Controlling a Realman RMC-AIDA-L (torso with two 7-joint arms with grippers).
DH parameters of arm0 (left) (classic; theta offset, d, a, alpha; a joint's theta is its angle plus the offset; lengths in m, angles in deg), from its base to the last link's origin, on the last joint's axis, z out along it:
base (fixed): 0 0 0 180
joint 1: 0 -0.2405 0 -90
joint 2: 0 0 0 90
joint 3: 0 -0.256 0 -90
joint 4: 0 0 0 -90
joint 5: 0 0.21 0 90
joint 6: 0 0 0 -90
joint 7: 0 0.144 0 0
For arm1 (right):
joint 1: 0 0.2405 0 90
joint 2: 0 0 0 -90
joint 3: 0 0.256 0 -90
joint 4: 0 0 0 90
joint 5: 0 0.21 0 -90
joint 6: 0 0 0 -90
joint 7: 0 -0.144 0 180
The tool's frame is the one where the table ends.
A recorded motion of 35 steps. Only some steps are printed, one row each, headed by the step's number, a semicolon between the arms.
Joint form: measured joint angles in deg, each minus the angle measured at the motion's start. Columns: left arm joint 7, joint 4, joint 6, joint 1, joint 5, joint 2, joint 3; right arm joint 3, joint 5, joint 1, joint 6, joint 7, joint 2, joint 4.
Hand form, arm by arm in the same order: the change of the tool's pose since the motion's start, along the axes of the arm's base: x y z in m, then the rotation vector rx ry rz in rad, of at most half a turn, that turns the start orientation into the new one. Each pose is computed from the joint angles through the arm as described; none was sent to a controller.
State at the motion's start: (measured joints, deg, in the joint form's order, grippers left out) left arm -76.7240 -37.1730 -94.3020 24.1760 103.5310 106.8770 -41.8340; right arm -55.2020 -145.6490 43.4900 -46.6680 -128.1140 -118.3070 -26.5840
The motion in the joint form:
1: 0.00 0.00 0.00 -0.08 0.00 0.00 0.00; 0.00 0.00 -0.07 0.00 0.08 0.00 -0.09
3: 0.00 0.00 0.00 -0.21 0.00 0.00 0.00; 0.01 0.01 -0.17 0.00 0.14 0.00 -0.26
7: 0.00 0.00 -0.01 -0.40 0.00 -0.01 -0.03; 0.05 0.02 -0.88 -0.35 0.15 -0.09 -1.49
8: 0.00 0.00 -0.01 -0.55 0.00 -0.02 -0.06; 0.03 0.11 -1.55 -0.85 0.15 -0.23 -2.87
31: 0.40 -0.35 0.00 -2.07 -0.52 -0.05 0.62; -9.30 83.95 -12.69 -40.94 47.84 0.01 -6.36
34: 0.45 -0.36 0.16 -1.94 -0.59 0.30 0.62; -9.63 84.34 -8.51 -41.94 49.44 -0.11 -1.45
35: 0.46 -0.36 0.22 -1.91 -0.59 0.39 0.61; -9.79 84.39 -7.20 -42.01 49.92 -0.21 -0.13
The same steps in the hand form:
1: -0.0004 -0.0004 0.0000 0.0000 0.0000 0.0014; 0.0002 0.0000 0.0003 0.0005 -0.0008 0.0011
3: -0.0012 -0.0011 0.0000 0.0000 0.0000 0.0037; 0.0005 0.0001 0.0009 0.0023 -0.0014 0.0022
7: -0.0022 -0.0022 0.0000 -0.0005 0.0003 0.0067; 0.0016 -0.0002 0.0037 0.0107 -0.0008 0.0038
8: -0.0030 -0.0030 0.0000 -0.0009 0.0006 0.0092; 0.0016 -0.0003 0.0064 0.0178 0.0015 0.0074
31: -0.0104 -0.0096 0.0038 0.0214 -0.0028 0.0279; -0.1242 -0.0489 0.0587 0.2449 1.0798 0.7627
34: -0.0090 -0.0088 0.0015 0.0221 -0.0075 0.0263; -0.1377 -0.0432 0.0466 0.2020 1.1099 0.7723
35: -0.0087 -0.0087 0.0008 0.0221 -0.0084 0.0262; -0.1426 -0.0413 0.0426 0.1883 1.1156 0.7759

